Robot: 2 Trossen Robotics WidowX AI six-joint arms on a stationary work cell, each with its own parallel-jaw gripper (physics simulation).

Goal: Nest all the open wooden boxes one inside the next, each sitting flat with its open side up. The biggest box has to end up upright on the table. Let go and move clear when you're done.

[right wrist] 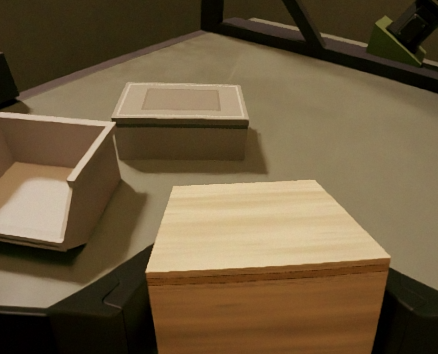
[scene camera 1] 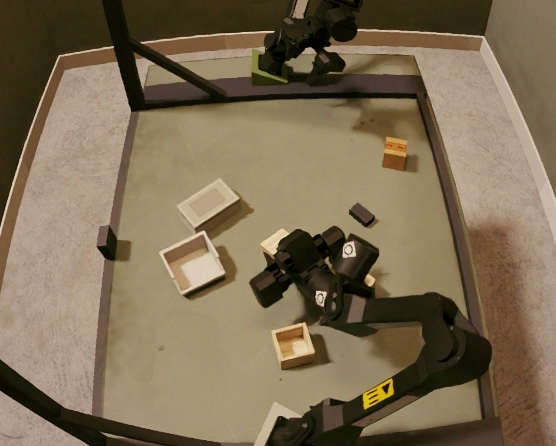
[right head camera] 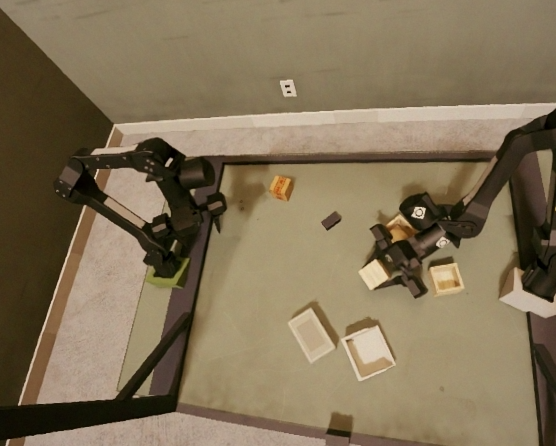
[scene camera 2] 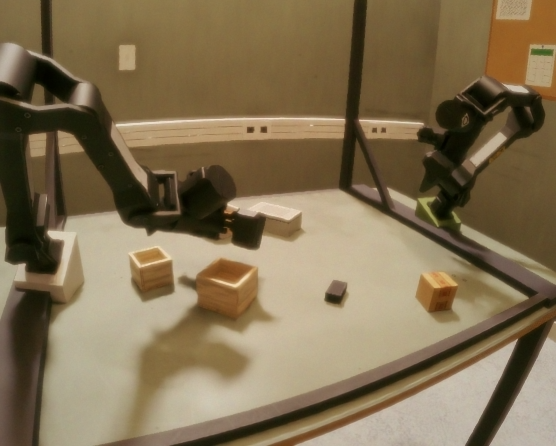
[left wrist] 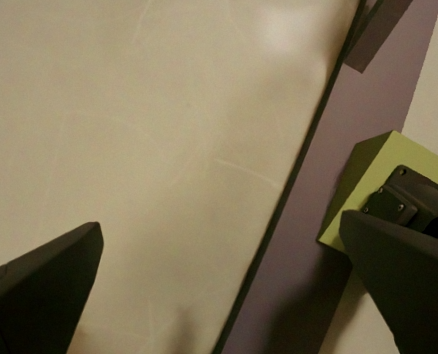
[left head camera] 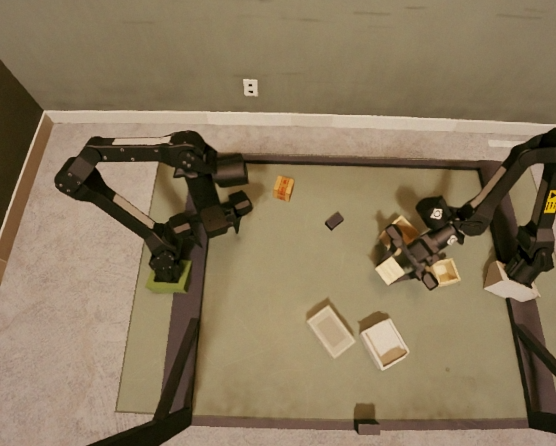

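Observation:
The largest open wooden box [left head camera: 404,229] [right head camera: 400,231] [scene camera 2: 227,290] stands upright, partly hidden behind the right arm in the head views. A smaller open wooden box [left head camera: 446,272] [right head camera: 446,278] [scene camera 1: 293,346] [scene camera 2: 151,270] stands upright near it. My right gripper [left head camera: 400,266] [right head camera: 382,272] is shut on the smallest wooden box [left head camera: 390,270] [right head camera: 374,274] [scene camera 1: 274,242] [right wrist: 270,225], raised off the table beside the largest one. Closed faces of the held box show; its opening is hidden. My left gripper [left wrist: 223,227] [scene camera 2: 424,160] is open and empty by the left arm's base.
An open pale box [left head camera: 385,342] [scene camera 1: 194,265] [right wrist: 92,200] and a lidded pale box [left head camera: 331,331] [scene camera 1: 209,205] [right wrist: 182,140] lie toward the front. An orange carton [left head camera: 283,188] [scene camera 2: 437,291] and a dark block [left head camera: 334,221] [scene camera 2: 336,291] lie toward the rear wall.

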